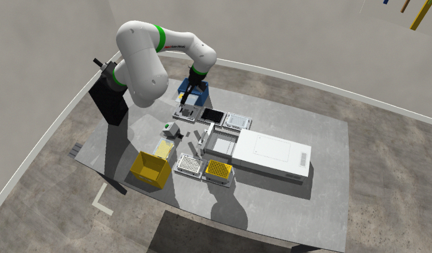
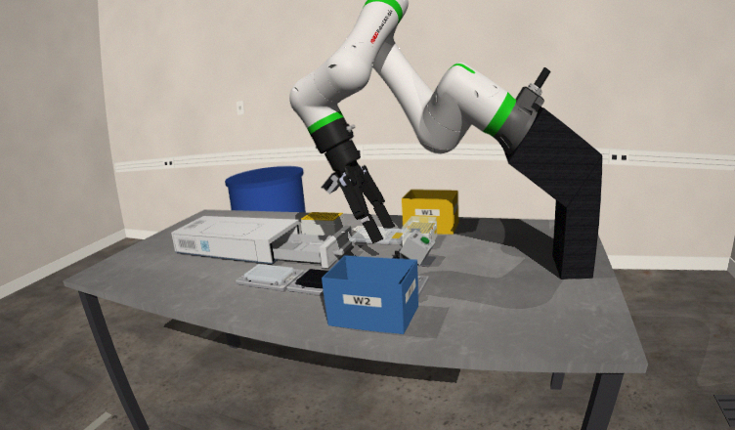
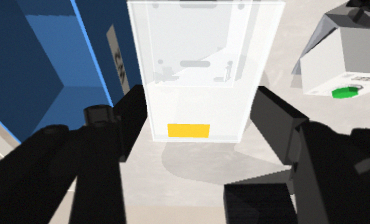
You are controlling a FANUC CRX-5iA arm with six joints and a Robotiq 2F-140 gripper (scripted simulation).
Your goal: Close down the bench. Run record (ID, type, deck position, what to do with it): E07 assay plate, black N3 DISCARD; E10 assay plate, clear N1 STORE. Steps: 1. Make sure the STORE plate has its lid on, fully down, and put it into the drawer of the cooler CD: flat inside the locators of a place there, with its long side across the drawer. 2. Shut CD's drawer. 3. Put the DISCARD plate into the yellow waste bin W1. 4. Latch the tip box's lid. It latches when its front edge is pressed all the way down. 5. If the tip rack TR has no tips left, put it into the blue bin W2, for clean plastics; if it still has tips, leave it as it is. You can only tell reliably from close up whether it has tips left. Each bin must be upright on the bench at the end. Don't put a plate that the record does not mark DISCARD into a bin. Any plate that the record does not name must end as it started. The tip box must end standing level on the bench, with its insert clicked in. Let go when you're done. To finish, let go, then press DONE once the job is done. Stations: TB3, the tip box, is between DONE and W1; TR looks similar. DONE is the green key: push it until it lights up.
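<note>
Now: the clear plate 330 mm ahead of my hand, 50 mm to the right of it and 150 mm below it. The rest, counted from my hand: clear lid: 20 mm below; black assay plate: 160 mm ahead, 20 mm to the right, 150 mm below; blue bin W2: 10 mm ahead, 150 mm to the left, 130 mm below.
</note>
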